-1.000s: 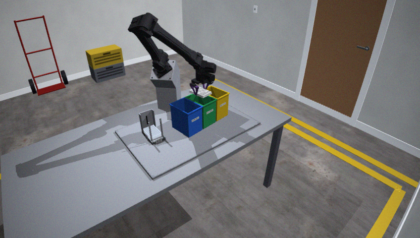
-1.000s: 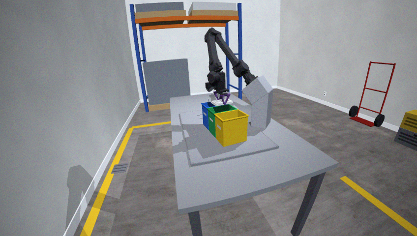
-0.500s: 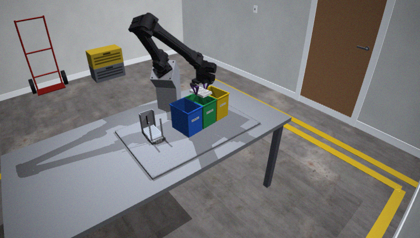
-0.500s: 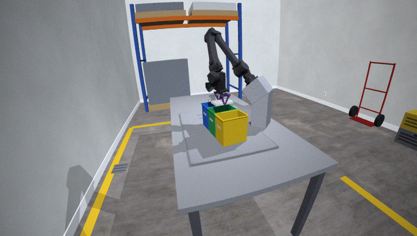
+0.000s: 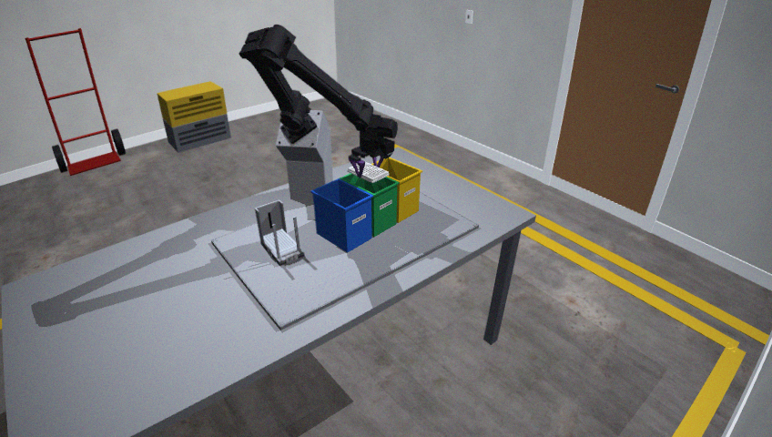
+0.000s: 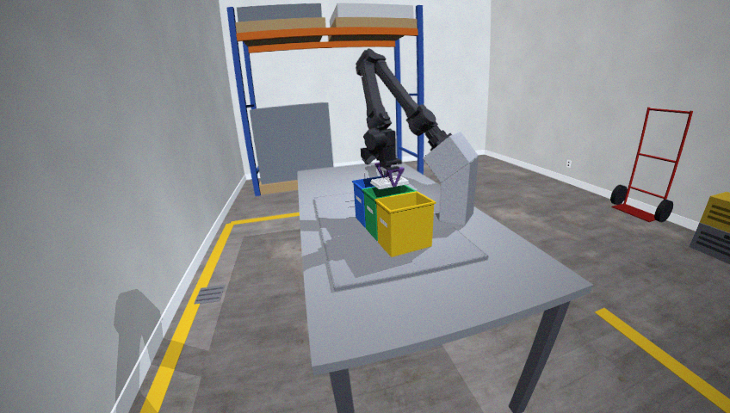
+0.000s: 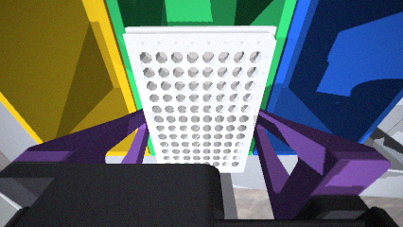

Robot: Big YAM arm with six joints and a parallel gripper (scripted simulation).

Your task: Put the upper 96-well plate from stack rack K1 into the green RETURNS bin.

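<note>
Right now the green bin is 13 cm below my hand. Also, from my hand: 96-well plate (right at my hand); yellow bin (13 cm to the left, 13 cm below, 1 cm behind); blue bin (13 cm to the right, 13 cm below, 1 cm ahead).
</note>
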